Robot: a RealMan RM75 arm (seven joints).
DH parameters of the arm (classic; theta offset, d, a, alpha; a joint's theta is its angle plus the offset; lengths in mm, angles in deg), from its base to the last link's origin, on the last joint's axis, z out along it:
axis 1: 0 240.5 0 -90
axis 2: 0 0 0 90
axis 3: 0 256 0 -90
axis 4: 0 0 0 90
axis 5: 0 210 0 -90
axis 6: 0 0 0 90
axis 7: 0 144 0 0
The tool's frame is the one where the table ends.
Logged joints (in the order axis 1, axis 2, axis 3, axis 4, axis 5, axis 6, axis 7), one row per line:
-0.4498 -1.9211 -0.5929 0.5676 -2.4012 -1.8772 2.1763
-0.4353 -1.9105 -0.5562 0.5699 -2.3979 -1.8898 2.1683
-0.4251 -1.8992 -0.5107 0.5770 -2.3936 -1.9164 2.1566
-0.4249 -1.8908 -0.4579 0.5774 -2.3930 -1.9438 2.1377
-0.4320 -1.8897 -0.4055 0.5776 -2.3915 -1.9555 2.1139
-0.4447 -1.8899 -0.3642 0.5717 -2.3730 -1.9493 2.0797
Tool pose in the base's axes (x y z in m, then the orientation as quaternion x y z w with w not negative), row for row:
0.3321 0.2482 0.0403 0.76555 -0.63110 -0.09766 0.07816
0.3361 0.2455 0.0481 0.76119 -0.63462 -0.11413 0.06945
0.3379 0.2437 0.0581 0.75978 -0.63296 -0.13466 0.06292
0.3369 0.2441 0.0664 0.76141 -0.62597 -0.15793 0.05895
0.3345 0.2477 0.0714 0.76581 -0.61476 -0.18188 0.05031
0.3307 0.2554 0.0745 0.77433 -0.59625 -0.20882 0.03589
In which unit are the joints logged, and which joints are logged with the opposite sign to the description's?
The joints are logged in radians. Opposite sign: axis 1, axis 2, axis 4.
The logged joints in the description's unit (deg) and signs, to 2 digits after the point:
25.77 110.07 -33.97 -32.52 -137.58 -107.56 124.69
24.94 109.46 -31.87 -32.65 -137.39 -108.28 124.23
24.36 108.82 -29.26 -33.06 -137.14 -109.80 123.56
24.34 108.33 -26.24 -33.08 -137.11 -111.37 122.48
24.75 108.27 -23.23 -33.09 -137.02 -112.04 121.12
25.48 108.28 -20.87 -32.76 -135.96 -111.69 119.16

